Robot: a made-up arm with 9 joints. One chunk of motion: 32 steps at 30 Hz.
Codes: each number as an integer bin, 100 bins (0 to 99) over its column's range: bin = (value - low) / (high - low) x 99, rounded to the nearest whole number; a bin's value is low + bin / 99 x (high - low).
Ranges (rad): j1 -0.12..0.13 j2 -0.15..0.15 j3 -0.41..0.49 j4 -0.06..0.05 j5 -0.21..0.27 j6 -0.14..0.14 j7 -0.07..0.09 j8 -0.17..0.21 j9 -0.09..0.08
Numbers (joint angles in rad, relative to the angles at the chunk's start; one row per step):
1: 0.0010 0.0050 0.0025 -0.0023 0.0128 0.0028 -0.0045 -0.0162 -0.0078
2: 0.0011 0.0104 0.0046 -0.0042 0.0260 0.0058 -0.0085 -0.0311 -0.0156
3: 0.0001 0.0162 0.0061 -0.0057 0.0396 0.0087 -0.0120 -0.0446 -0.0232
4: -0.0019 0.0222 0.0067 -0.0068 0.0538 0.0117 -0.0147 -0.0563 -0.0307
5: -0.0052 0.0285 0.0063 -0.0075 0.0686 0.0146 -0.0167 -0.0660 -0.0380
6: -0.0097 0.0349 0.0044 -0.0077 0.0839 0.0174 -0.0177 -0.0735 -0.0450
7: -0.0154 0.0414 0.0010 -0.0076 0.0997 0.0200 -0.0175 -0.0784 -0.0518
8: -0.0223 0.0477 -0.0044 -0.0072 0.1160 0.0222 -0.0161 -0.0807 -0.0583
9: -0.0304 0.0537 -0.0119 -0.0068 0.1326 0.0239 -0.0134 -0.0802 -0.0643
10: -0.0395 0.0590 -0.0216 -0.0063 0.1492 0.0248 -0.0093 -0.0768 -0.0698
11: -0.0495 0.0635 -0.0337 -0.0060 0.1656 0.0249 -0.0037 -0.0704 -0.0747
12: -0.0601 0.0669 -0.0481 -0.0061 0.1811 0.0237 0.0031 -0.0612 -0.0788
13: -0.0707 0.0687 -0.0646 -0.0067 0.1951 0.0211 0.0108 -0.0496 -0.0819
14: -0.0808 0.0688 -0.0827 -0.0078 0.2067 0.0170 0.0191 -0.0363 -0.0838
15: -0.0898 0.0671 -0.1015 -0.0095 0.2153 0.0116 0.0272 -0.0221 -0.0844
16: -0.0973 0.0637 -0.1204 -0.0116 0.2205 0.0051 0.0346 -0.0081 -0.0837
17: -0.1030 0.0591 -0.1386 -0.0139 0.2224 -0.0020 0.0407 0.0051 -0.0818
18: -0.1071 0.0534 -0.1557 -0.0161 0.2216 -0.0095 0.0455 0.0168 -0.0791
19: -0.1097 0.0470 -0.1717 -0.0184 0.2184 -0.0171 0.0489 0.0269 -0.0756
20: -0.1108 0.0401 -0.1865 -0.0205 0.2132 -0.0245 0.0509 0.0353 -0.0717
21: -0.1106 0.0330 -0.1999 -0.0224 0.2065 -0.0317 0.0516 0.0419 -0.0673
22: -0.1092 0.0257 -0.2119 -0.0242 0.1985 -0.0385 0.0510 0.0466 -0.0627
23: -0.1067 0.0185 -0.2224 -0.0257 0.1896 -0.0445 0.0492 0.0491 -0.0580
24: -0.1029 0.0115 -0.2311 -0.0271 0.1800 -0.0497 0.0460 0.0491 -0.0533
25: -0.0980 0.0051 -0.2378 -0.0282 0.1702 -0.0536 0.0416 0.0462 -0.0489
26: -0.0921 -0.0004 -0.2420 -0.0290 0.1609 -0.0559 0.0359 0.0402 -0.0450
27: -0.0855 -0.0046 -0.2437 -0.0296 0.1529 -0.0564 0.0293 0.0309 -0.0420
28: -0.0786 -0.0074 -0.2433 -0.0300 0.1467 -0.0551 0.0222 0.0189 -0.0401
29: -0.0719 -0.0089 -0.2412 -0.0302 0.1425 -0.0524 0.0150 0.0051 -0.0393
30: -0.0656 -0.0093 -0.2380 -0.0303 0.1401 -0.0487 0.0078 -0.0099 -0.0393
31: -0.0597 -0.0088 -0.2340 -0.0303 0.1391 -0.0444 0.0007 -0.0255 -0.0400
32: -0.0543 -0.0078 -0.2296 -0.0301 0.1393 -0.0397 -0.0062 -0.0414 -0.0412
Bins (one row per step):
1: 48 51 45 52 46 50 41 40 48
2: 48 53 46 50 49 52 38 36 43
3: 48 55 46 49 51 53 36 33 39
4: 47 57 46 48 54 54 34 30 35
5: 45 59 46 47 57 55 33 27 30
6: 44 61 46 47 61 56 32 25 26
7: 41 63 45 47 64 57 32 24 22
8: 39 65 45 48 67 57 33 23 18
9: 35 67 44 48 71 58 35 23 15
10: 32 69 43 48 74 58 38 24 12
11: 28 70 41 49 77 58 41 26 9
12: 24 72 40 49 81 58 45 28 7
13: 20 72 38 48 84 57 50 31 5
14: 16 72 36 47 86 56 55 35 4
15: 12 72 34 45 88 54 60 39 3
16: 9 71 32 44 89 51 65 42 4
17: 7 69 30 41 89 49 68 46 5
18: 5 67 28 40 89 46 71 49 6
19: 4 65 26 37 88 43 74 51 8
20: 4 63 25 36 87 41 75 53 11
21: 4 60 23 34 86 38 75 55 13
22: 4 58 22 32 84 36 75 56 16
23: 5 56 21 31 82 34 74 57 19
24: 7 53 20 30 80 32 72 57 21
25: 9 51 19 29 78 31 69 56 24
26: 11 49 18 28 76 30 66 55 26
27: 14 48 18 27 75 30 61 52 28
28: 16 47 18 27 74 30 57 49 29
29: 19 47 19 27 73 31 53 46 30
30: 22 46 19 27 72 32 48 42 30
31: 24 47 19 27 72 34 44 38 29
32: 26 47 20 27 72 35 39 34 28

